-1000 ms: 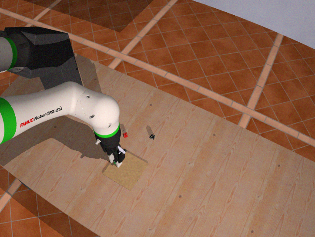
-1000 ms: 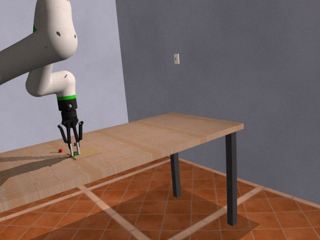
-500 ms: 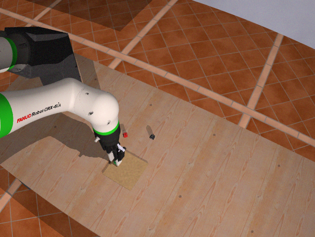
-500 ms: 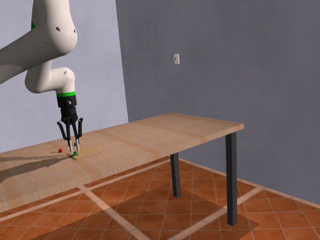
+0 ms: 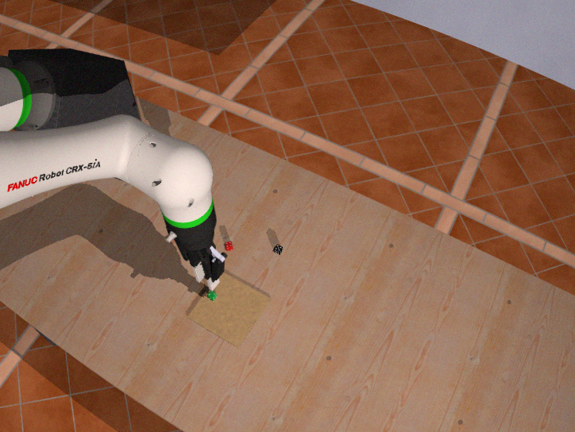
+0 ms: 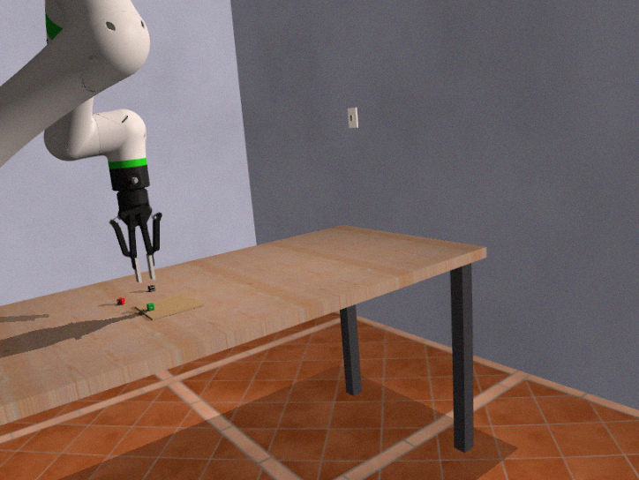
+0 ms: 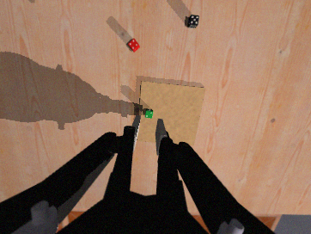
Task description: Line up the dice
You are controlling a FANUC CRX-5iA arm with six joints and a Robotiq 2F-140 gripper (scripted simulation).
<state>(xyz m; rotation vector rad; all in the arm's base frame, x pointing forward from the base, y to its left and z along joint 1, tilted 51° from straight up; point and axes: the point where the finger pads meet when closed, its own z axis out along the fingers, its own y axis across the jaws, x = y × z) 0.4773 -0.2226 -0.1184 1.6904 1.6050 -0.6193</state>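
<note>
Right now my hand is 30 mm past the red die, 130 mm to the right of it and 110 mm above it. From my hand the other things lie so: green die (110 mm below); tan mat (50 mm ahead, 10 mm to the right, 120 mm below); black die (80 mm ahead, 180 mm to the left, 110 mm below).
</note>
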